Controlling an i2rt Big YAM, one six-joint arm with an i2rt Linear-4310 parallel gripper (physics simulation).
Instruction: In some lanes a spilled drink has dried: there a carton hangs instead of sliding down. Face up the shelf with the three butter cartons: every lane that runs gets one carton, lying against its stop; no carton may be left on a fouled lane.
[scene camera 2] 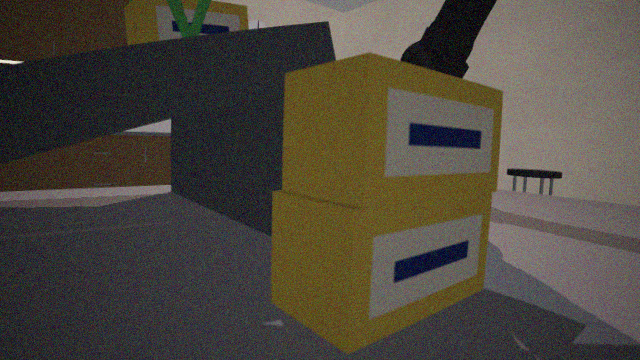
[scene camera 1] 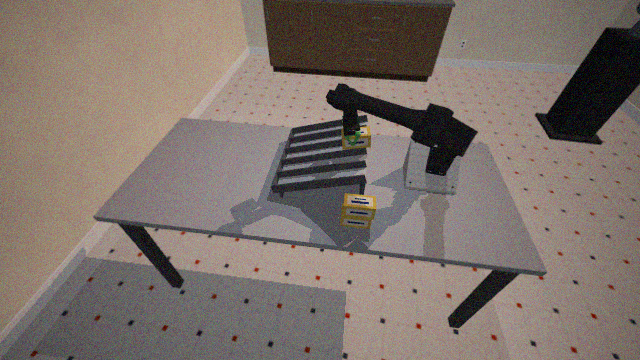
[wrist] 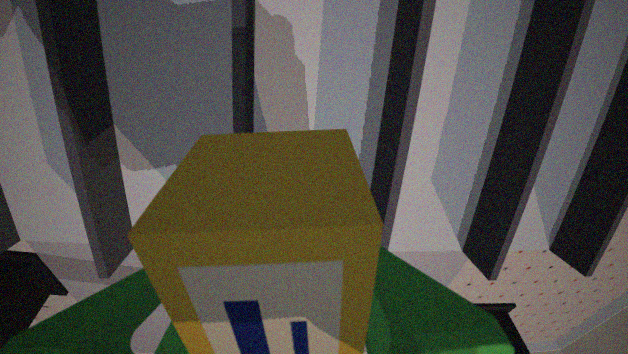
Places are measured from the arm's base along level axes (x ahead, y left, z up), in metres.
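Pixels of known places: gripper, fingertip midpoint: (scene camera 1: 352, 140); arm's base, origin of the base link: (scene camera 1: 437, 161).
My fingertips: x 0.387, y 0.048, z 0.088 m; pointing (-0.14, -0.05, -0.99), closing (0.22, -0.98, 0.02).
Ahead of a thing's pixels: the offset from my fingertips to its top centre. Level surfaces: height alone.
My gripper (scene camera 1: 353, 137) (scene camera 2: 190, 27) (wrist: 280, 236), with green fingers, is shut on a yellow butter carton {0.055 m up, 0.014 m back, 0.002 m right} (scene camera 1: 363, 143) (scene camera 2: 140, 22) (wrist: 270, 185) with a white and blue label. The carton is over the raised, robot-side end of the shelf, towards its far side in scene camera 1; whether it touches the shelf is unclear. The shelf (scene camera 1: 320, 184) (scene camera 2: 225, 75) (wrist: 520, 125) has dark dividers between pale sloping lanes. On the table, an upper carton {0.068 m down, 0.071 m back, 0.276 m left} (scene camera 1: 359, 201) (scene camera 2: 330, 135) is stacked on a lower carton {0.132 m down, 0.065 m back, 0.277 m left} (scene camera 1: 356, 223) (scene camera 2: 315, 250). Dried spills cannot be told from shadows.
The grey table {0.196 m down} (scene camera 1: 165, 175) carries the shelf and the arm's pale base plate (scene camera 1: 417, 182). The two-carton stack stands beside the shelf's near raised corner. A brown cabinet (scene camera 1: 355, 37) and a black pedestal (scene camera 1: 582, 85) stand beyond the table.
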